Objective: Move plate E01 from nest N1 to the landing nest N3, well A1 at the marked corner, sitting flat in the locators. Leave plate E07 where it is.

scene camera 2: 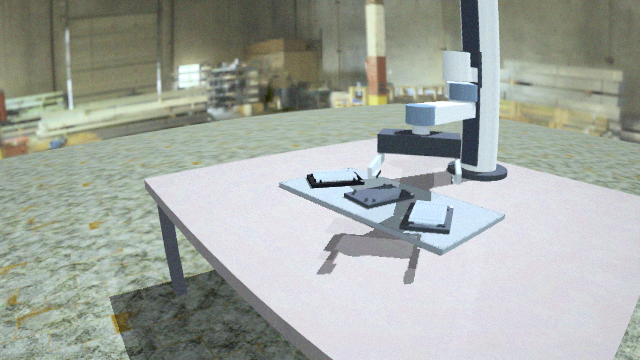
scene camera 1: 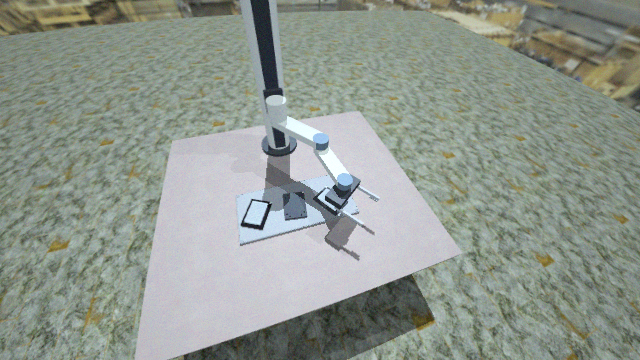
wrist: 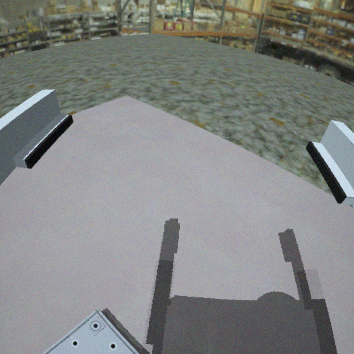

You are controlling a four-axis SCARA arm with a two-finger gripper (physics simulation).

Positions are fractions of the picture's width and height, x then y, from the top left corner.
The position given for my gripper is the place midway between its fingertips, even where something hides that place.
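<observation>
What I can see here is my gripper (scene camera 2: 0.65,0.49), (scene camera 1: 0.58,0.59), (wrist: 0.54,0.32).
</observation>
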